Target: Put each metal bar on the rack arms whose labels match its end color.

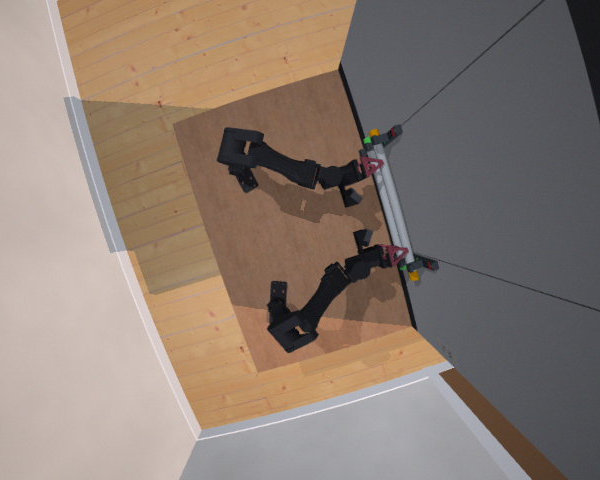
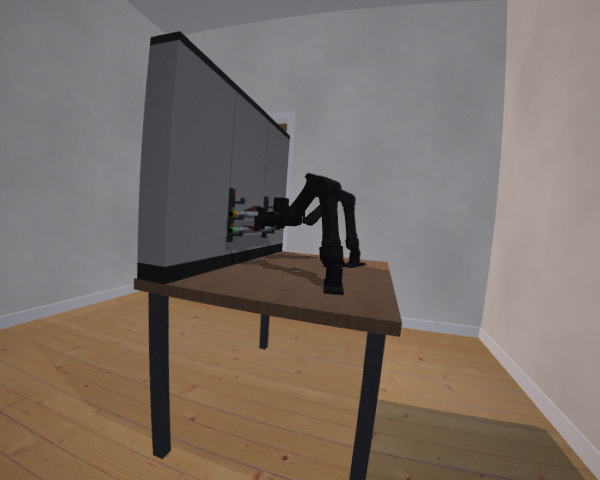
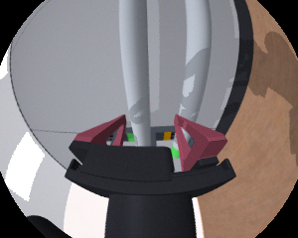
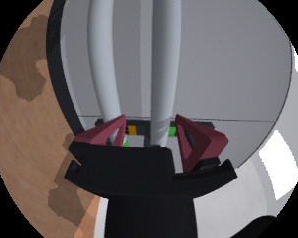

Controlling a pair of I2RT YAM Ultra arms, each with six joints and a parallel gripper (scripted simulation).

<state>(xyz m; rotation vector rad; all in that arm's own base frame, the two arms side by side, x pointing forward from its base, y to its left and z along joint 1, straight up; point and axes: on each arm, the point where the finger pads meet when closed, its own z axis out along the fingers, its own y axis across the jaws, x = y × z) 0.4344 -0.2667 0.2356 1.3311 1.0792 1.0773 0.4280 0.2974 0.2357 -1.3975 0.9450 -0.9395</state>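
The metal bar lies 150 mm to the right of my left hand, 20 mm ahead of it and 10 mm above it. From my left hand the other things lie so: green-ended bar: 140 mm to the right, 60 mm below, 20 mm ahead; grey wall panel: 190 mm above, 120 mm to the right, 120 mm ahead.
The metal bar is 1 cm ahead of my right hand, 15 cm to the left of it and 1 cm above it. The rest, counted from my right hand: green-ended bar: 1 cm ahead, 16 cm to the left, 6 cm below; grey wall panel: 10 cm ahead, 18 cm to the left, 19 cm above.
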